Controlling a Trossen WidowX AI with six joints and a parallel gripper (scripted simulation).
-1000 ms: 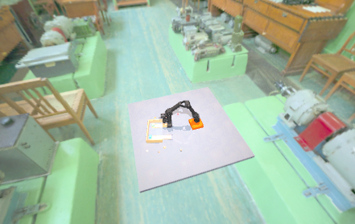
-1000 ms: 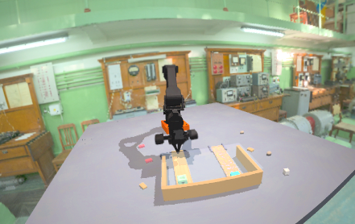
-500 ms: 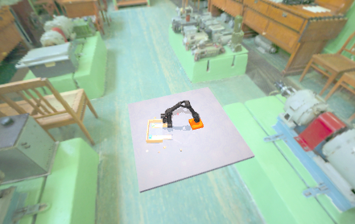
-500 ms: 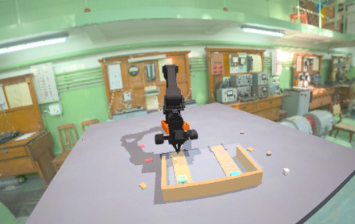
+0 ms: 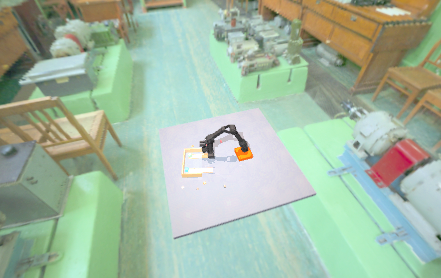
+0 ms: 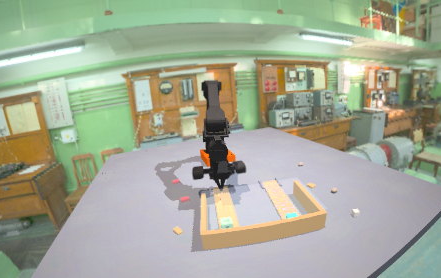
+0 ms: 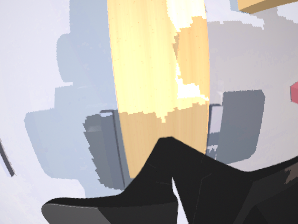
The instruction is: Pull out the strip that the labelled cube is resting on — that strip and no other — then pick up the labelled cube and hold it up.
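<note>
Now: the strip 9 cm ahead of my gripper tip and 4 cm to the right of it.
</note>
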